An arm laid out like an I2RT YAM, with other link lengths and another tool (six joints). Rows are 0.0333 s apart.
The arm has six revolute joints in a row. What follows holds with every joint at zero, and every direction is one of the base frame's. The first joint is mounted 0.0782 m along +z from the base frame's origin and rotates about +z. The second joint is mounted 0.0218 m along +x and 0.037 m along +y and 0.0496 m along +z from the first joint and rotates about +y. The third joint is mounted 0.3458 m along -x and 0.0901 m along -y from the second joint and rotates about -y. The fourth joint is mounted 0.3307 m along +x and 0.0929 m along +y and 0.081 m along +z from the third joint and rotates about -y. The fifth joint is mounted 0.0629 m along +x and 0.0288 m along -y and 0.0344 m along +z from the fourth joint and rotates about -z. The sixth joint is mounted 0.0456 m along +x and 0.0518 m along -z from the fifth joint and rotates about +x. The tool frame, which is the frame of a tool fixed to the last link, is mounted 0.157 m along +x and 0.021 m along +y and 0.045 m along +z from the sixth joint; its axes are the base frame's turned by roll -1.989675, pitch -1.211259 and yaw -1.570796 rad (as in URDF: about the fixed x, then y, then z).
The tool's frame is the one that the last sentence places.
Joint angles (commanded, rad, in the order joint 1, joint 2, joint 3, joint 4, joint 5, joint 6), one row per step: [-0.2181 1.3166 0.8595 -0.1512 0.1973 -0.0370]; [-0.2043 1.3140 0.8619 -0.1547 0.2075 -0.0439]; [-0.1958 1.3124 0.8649 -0.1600 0.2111 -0.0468]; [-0.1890 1.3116 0.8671 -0.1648 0.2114 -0.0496]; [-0.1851 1.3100 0.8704 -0.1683 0.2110 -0.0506]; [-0.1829 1.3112 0.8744 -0.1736 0.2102 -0.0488]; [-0.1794 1.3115 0.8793 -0.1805 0.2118 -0.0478]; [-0.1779 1.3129 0.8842 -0.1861 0.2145 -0.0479]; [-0.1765 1.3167 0.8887 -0.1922 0.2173 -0.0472]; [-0.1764 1.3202 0.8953 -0.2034 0.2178 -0.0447]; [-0.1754 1.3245 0.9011 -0.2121 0.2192 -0.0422]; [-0.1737 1.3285 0.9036 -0.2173 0.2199 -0.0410]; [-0.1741 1.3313 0.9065 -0.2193 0.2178 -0.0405]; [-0.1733 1.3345 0.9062 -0.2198 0.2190 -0.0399]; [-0.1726 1.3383 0.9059 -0.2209 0.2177 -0.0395]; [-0.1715 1.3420 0.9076 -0.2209 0.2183 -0.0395]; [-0.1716 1.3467 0.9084 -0.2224 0.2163 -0.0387]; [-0.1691 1.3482 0.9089 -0.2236 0.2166 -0.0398]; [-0.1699 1.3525 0.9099 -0.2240 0.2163 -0.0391]
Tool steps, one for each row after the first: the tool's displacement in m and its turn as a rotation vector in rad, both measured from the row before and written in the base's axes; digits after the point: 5 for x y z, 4 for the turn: [0.00068 0.00511 0.00173 -0.0111 0.0023 0.0093]; [0.00043 0.00363 0.00120 -0.0040 0.0021 0.0072]; [0.00041 0.00344 0.00044 -0.0019 0.0028 0.0081]; [0.00040 0.00203 0.00179 -0.0008 -0.0011 0.0048]; [0.00052 0.00111 0.00049 0.0023 0.0017 0.0018]; [0.00036 0.00134 0.00107 0.0003 0.0021 0.0016]; [0.00042 0.00013 0.00083 -0.0012 0.0024 -0.0007]; [0.00058 0.00000 -0.00064 -0.0001 0.0054 -0.0013]; [0.00026 -0.00021 -0.00047 0.0030 0.0071 -0.0017]; [0.00057 0.00001 -0.00071 0.0023 0.0064 -0.0016]; [0.00045 0.00059 -0.00166 0.0016 0.0063 0.0004]; [0.00074 0.00008 -0.00019 0.0019 0.0015 0.0010]; [0.00031 0.00008 -0.00179 0.0004 0.0039 -0.0005]; [0.00042 0.00053 -0.00226 0.0020 0.0048 0.0015]; [0.00090 0.00028 -0.00082 0.0000 0.0020 0.0006]; [0.00065 0.00021 -0.00217 0.0027 0.0048 0.0010]; [0.00035 0.00121 -0.00074 -0.0006 0.0026 0.0029]; [0.00063 -0.00049 -0.00160 0.0013 0.0034 -0.0010]
